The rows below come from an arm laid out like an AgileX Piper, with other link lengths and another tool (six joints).
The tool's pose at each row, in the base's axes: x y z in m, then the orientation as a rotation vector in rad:
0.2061 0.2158 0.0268 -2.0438 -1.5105 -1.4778
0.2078 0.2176 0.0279 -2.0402 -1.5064 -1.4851
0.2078 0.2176 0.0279 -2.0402 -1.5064 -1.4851
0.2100 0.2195 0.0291 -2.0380 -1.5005 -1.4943
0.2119 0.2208 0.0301 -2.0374 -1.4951 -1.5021
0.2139 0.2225 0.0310 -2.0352 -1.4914 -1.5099
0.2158 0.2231 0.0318 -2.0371 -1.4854 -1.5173
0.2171 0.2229 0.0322 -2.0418 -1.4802 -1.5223
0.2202 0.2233 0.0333 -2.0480 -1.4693 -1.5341
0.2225 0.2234 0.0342 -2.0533 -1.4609 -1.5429
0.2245 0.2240 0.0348 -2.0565 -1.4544 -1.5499
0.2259 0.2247 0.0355 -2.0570 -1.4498 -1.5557
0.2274 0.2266 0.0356 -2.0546 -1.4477 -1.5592
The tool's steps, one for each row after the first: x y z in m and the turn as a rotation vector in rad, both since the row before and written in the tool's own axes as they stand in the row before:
0.0019 0.0010 0.0016 -0.0031 0.0054 0.0006
0.0000 0.0000 0.0000 0.0000 0.0000 0.0000
0.0020 0.0013 0.0020 -0.0051 0.0054 0.0013
0.0015 0.0013 0.0015 -0.0050 0.0038 0.0014
0.0017 0.0011 0.0019 -0.0042 0.0044 0.0002
0.0009 0.0015 0.0012 -0.0061 0.0022 0.0019
0.0002 0.0013 0.0005 -0.0059 -0.0005 0.0021
0.0010 0.0027 0.0017 -0.0114 0.0017 0.0040
0.0007 0.0021 0.0011 -0.0089 0.0009 0.0031
0.0008 0.0015 0.0014 -0.0065 0.0013 0.0023
0.0009 0.0010 0.0010 -0.0043 0.0023 0.0014
0.0011 0.0002 0.0021 -0.0012 0.0030 0.0004

